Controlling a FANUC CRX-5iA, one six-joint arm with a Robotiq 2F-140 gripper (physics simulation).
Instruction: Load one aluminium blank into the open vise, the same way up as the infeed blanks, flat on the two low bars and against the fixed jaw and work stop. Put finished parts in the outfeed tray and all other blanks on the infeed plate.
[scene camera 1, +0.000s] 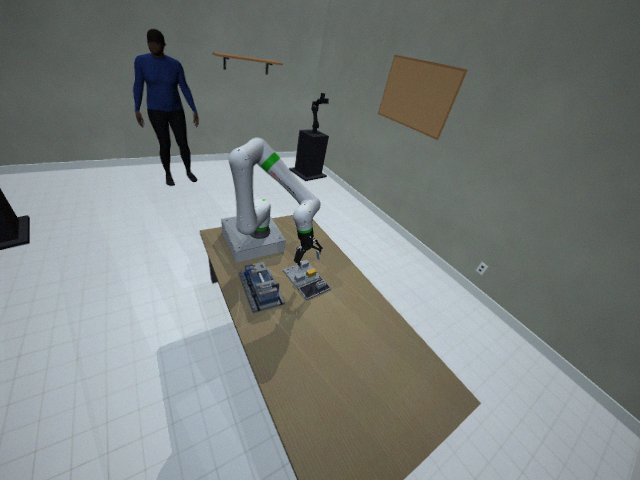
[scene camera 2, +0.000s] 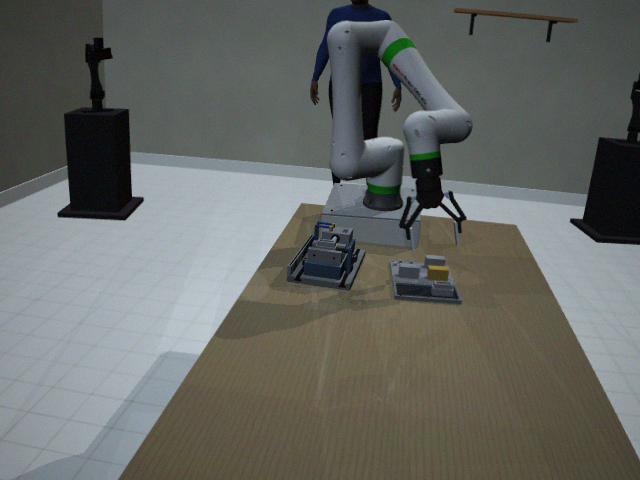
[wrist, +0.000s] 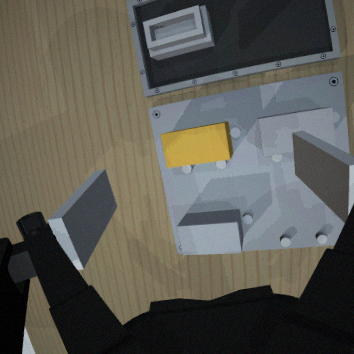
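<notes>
My gripper is open and empty, above the back of the infeed plate. On the plate are a yellow block, a grey blank at the back, low in the wrist view between the fingers, and another grey blank partly near the right finger. A grey part with a pocket on top lies in the dark outfeed tray. The vise stands beside them; its jaw contents are too small to tell.
The robot's grey base block stands behind the vise on the wooden table. Blue and yellow fittings rise at the vise's back. Short round pins stand on the infeed plate. A person stands behind the robot.
</notes>
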